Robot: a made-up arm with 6 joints.
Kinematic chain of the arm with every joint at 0, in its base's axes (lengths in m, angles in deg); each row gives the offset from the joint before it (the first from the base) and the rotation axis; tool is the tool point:
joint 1: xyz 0 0 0.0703 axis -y
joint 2: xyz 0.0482 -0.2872 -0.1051 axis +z
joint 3: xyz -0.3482 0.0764 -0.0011 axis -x
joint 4: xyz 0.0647 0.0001 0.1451 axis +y
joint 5: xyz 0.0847 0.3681 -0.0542 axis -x
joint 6: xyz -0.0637 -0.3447 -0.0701 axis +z
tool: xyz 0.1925 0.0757 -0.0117
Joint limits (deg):
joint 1: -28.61..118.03
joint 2: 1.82..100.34
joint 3: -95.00..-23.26
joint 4: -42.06..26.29
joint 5: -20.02..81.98
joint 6: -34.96..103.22
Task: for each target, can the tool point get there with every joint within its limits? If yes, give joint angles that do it. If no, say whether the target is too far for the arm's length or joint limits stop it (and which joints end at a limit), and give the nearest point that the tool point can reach.
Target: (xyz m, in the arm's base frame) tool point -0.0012 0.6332 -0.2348
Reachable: no: joint limits stop it (at a limit: joint 2, joint 3, joint 5) | nearest point -0.0010 0.0386 -0.1946 | short by 0.596 m
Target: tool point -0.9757 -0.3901 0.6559
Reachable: no: joint limits stop it (at a limit: joint 3, joint 4, joint 5, joint 6) | nearest point -0.4790 -0.3416 0.3578 | short by 0.581 m
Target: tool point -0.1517 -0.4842 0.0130
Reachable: yes | joints 53.67 80.56 -53.97 17.49 24.35 51.04
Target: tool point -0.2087 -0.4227 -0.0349
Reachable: yes | joints 48.57 65.14 -44.83 -11.49 17.07 65.66
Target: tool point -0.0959 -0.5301 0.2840
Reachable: yes | joints 81.68 69.65 -78.18 -34.58 56.12 8.35
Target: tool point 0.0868 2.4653 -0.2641
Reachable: no: too far | nearest point 0.0633 0.0392 -0.1736 | short by 2.428 m
